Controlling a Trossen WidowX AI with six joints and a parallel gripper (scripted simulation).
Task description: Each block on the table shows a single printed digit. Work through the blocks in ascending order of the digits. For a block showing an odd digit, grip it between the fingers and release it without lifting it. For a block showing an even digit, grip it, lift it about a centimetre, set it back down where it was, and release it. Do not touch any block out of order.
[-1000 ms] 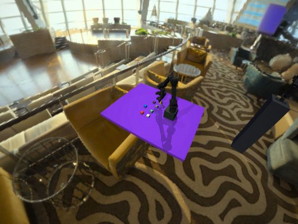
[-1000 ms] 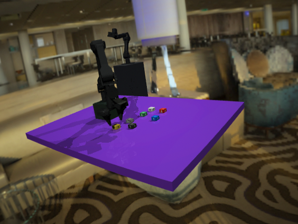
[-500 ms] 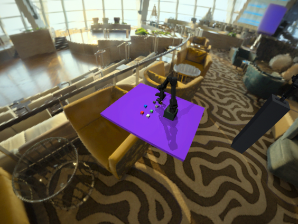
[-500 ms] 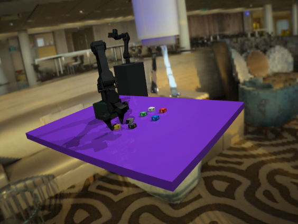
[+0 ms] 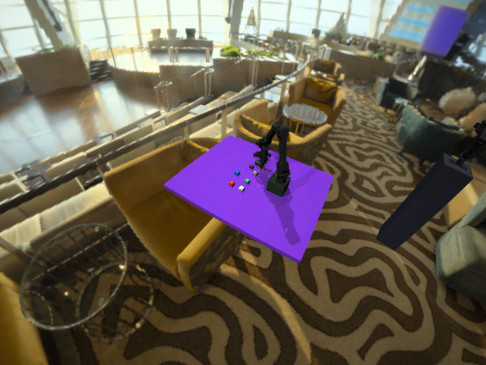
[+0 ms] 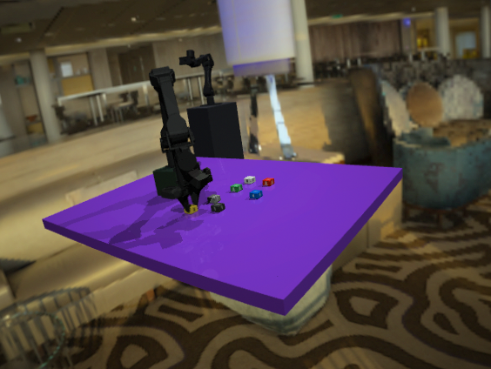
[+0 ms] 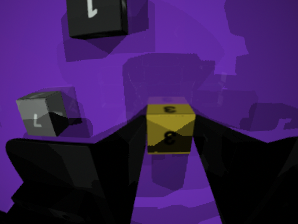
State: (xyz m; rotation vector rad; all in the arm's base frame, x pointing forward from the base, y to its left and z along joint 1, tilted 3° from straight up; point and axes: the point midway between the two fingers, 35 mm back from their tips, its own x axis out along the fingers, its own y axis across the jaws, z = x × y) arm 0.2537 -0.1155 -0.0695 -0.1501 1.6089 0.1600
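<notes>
My gripper tip is now 1 cm past the yellow block. Round my gripper tip: green block 22 cm to the left, 3 cm behind; black block 7 cm ahead, 6 cm to the left; grey block 10 cm to the left, 1 cm behind.
</notes>
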